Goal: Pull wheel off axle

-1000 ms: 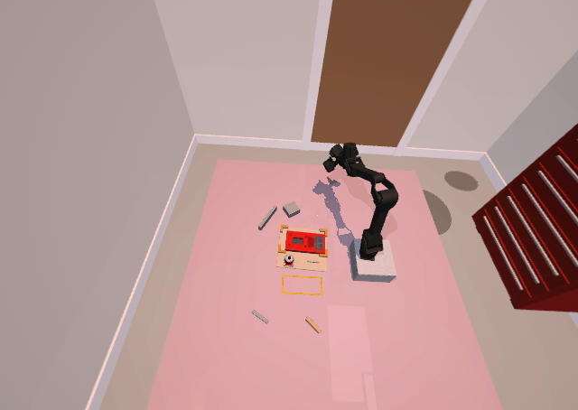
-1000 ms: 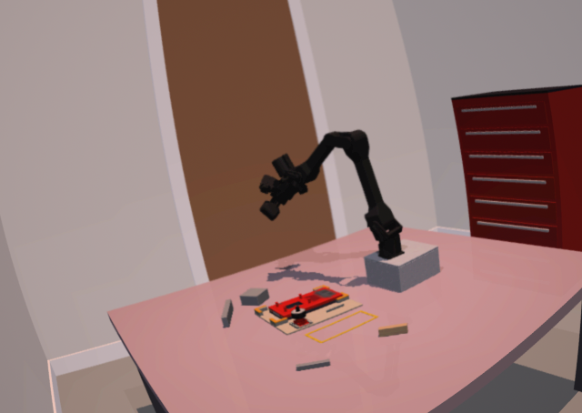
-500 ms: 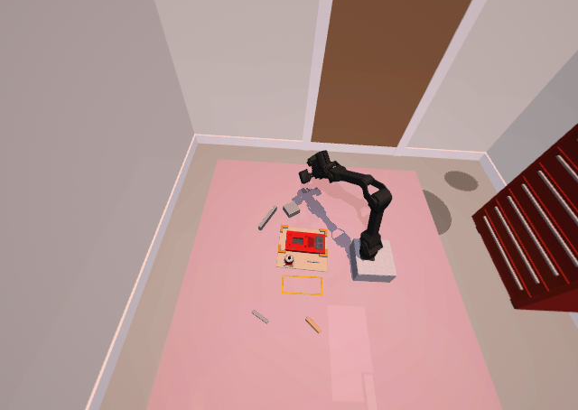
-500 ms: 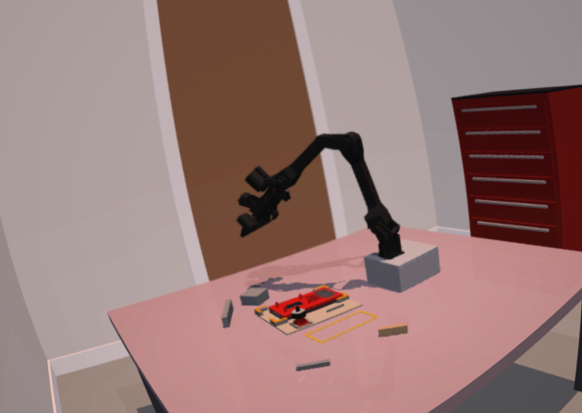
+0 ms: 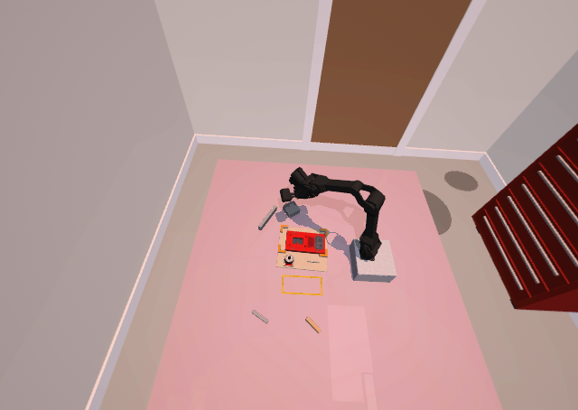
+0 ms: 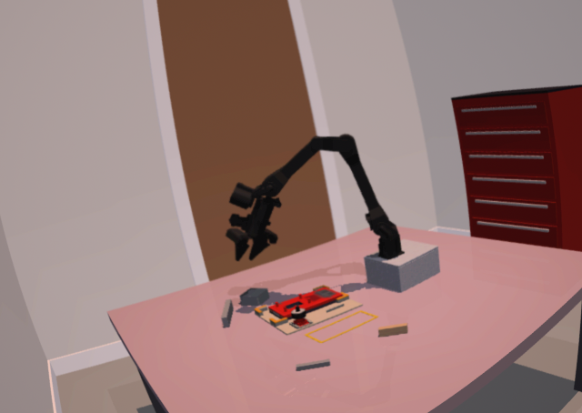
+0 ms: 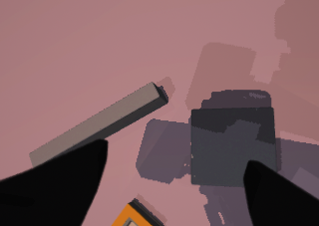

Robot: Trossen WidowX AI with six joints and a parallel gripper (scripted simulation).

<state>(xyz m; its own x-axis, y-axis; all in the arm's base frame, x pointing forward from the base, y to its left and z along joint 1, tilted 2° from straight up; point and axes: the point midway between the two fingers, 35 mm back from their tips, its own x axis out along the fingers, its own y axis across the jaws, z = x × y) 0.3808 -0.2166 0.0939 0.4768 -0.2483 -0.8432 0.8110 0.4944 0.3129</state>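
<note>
My gripper tip is now 40 mm past the dark wheel, 280 mm to the right of it and 120 mm above it. The rest, counted from my gripper tip: grey bar 60 mm ahead, 540 mm to the left, 150 mm below; tan bar 170 mm behind, 550 mm to the left, 140 mm below.
</note>
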